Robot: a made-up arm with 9 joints. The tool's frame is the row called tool.
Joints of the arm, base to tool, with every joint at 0 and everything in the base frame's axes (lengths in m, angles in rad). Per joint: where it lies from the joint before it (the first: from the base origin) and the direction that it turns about. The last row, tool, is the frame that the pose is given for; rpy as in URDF.
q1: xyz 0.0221 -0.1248 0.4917 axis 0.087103 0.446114 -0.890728
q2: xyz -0.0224 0.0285 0.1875 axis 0 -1 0
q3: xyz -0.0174 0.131 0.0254 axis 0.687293 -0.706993 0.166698
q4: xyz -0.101 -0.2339 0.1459 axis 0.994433 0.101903 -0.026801
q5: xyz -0.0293 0.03 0.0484 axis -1 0 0
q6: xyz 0.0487 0.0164 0.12 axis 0 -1 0
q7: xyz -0.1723 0.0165 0.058 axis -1 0 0
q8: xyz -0.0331 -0.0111 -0.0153 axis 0 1 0
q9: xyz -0.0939 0.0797 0.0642 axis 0 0 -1
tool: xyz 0.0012 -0.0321 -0.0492 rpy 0 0 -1.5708
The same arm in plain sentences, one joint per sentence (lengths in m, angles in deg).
The arm has nine revolute joints in a row. What follows holds with every joint at zero, and every direction is one of the base frame's. Joint 1 is mounted 0.0221 m along +x and 0.1248 m along -y and 0.4917 m along +z from the base frame's origin and rotates about the direction (0.087103, 0.446114, -0.890728). Joint 2 is mounted 0.0224 m along -x and 0.0285 m along +y and 0.1875 m along +z from joint 1 and rotates about -y. Joint 3 is mounted 0.0174 m along -x and 0.1310 m along +y and 0.0254 m along +z from joint 2 and rotates about the direction (0.687293, -0.706993, 0.166698). Joint 4 is mounted 0.1010 m along -x and 0.2339 m along -y and 0.1459 m along +z from joint 3 and rotates about the direction (0.994433, 0.101903, -0.026801). Joint 5 is mounted 0.0293 m along -x and 0.0300 m along +y and 0.0484 m along +z from joint 4 and rotates about -x. Joint 6 is mounted 0.0487 m along +x and 0.0164 m along +y and 0.1200 m along +z from joint 5 and rotates about -y. Joint 7 is mounted 0.1723 m along -x and 0.0165 m along +y and 0.0580 m along +z from joint 6 and rotates about -x. Joint 8 is mounted 0.0331 m along -x and 0.0111 m along -y and 0.0153 m along -z from joint 7 and rotates about +y. Joint 9 is mounted 0.0939 m along -x and 0.0797 m along +y and 0.0642 m along +z from joint 8 and rotates about -z. The tool frame, which is the frame that the pose is given for, is mounted 0.0012 m along +x and 0.0321 m along -y and 0.0492 m along -z from joint 9; its axes are the base frame's turned by roll 0.00, pitch 0.00 and yaw -90.00 deg (as in URDF: about the fixed x, then y, then z).
